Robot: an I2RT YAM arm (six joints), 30 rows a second.
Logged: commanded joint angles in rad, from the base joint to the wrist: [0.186, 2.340, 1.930, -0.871, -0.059, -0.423]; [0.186, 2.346, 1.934, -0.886, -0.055, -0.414]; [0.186, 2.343, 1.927, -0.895, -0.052, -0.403]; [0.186, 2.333, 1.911, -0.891, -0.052, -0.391]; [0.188, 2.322, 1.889, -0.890, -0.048, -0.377]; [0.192, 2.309, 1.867, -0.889, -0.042, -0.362]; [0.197, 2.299, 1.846, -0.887, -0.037, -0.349]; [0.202, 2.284, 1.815, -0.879, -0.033, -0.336]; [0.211, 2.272, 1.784, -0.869, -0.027, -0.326]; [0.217, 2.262, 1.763, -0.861, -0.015, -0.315]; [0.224, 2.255, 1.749, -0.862, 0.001, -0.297]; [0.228, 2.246, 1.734, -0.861, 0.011, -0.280]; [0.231, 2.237, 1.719, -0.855, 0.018, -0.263]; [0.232, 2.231, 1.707, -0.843, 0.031, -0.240]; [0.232, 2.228, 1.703, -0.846, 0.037, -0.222]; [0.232, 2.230, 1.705, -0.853, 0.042, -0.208]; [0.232, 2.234, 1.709, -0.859, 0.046, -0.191]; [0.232, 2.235, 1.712, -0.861, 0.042, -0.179]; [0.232, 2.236, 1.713, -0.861, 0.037, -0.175]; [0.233, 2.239, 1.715, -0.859, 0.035, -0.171]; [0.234, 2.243, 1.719, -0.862, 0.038, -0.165]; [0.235, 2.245, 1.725, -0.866, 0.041, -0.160]
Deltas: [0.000, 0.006, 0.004, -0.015, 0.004, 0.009]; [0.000, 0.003, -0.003, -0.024, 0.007, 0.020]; [0.000, -0.007, -0.019, -0.020, 0.007, 0.032]; [0.002, -0.018, -0.041, -0.019, 0.011, 0.046]; [0.006, -0.031, -0.063, -0.018, 0.017, 0.061]; [0.011, -0.041, -0.084, -0.016, 0.022, 0.074]; [0.016, -0.056, -0.115, -0.008, 0.026, 0.087]; [0.025, -0.068, -0.146, 0.002, 0.032, 0.097]; [0.031, -0.078, -0.167, 0.010, 0.044, 0.108]; [0.038, -0.085, -0.181, 0.009, 0.060, 0.126]; [0.042, -0.094, -0.196, 0.010, 0.070, 0.143]; [0.045, -0.103, -0.211, 0.016, 0.077, 0.160]; [0.046, -0.109, -0.223, 0.028, 0.090, 0.183]; [0.046, -0.112, -0.227, 0.025, 0.096, 0.201]; [0.046, -0.110, -0.225, 0.018, 0.101, 0.215]; [0.046, -0.106, -0.221, 0.012, 0.105, 0.232]; [0.046, -0.105, -0.218, 0.010, 0.101, 0.244]; [0.046, -0.104, -0.217, 0.010, 0.096, 0.248]; [0.047, -0.101, -0.215, 0.012, 0.094, 0.252]; [0.048, -0.097, -0.211, 0.009, 0.097, 0.258]; [0.049, -0.095, -0.205, 0.005, 0.100, 0.263]
